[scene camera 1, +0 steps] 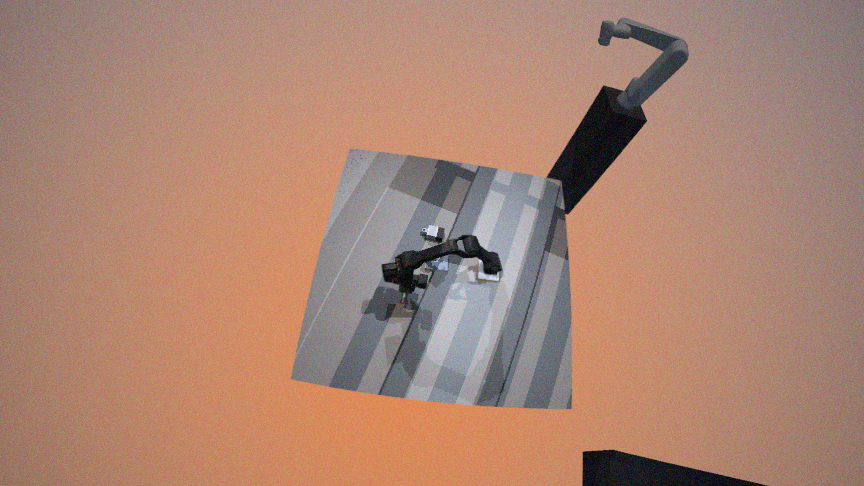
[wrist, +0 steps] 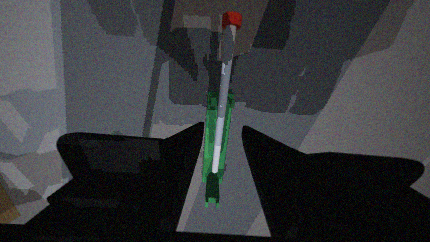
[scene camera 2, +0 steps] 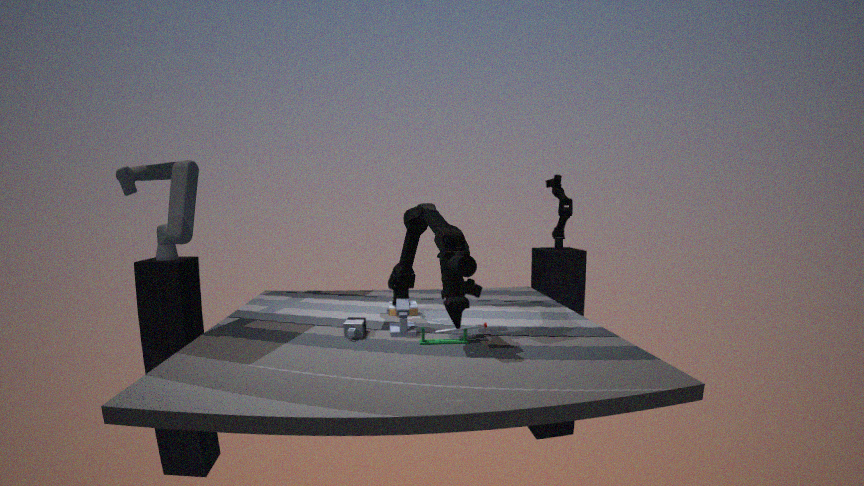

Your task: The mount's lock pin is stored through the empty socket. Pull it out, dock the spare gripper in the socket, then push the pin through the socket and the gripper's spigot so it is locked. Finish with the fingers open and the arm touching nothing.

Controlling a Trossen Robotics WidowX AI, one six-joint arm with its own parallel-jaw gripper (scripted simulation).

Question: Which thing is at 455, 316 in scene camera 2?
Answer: The gripper.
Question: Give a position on a green bracket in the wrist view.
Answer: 212, 180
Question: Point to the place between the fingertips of the gripper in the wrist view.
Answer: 223, 128
